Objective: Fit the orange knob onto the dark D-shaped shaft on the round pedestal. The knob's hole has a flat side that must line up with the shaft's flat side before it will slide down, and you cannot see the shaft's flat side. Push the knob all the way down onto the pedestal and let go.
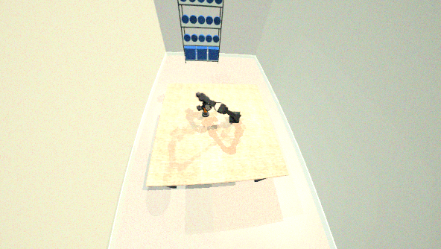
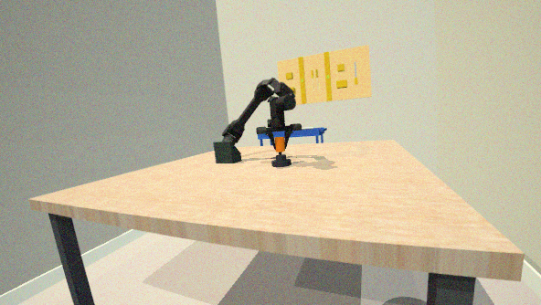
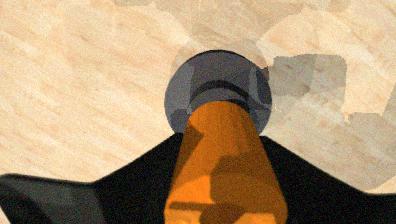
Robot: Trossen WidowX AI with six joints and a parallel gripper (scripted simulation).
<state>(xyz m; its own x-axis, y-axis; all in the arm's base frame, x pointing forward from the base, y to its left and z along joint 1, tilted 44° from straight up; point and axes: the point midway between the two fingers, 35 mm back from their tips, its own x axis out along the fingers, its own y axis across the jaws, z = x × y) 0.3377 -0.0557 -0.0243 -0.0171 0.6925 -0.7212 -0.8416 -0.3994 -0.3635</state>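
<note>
Right now the orange knob is 20 mm above my gripper tip. The rest, counted from my gripper tip: pedestal: 40 mm below.
</note>
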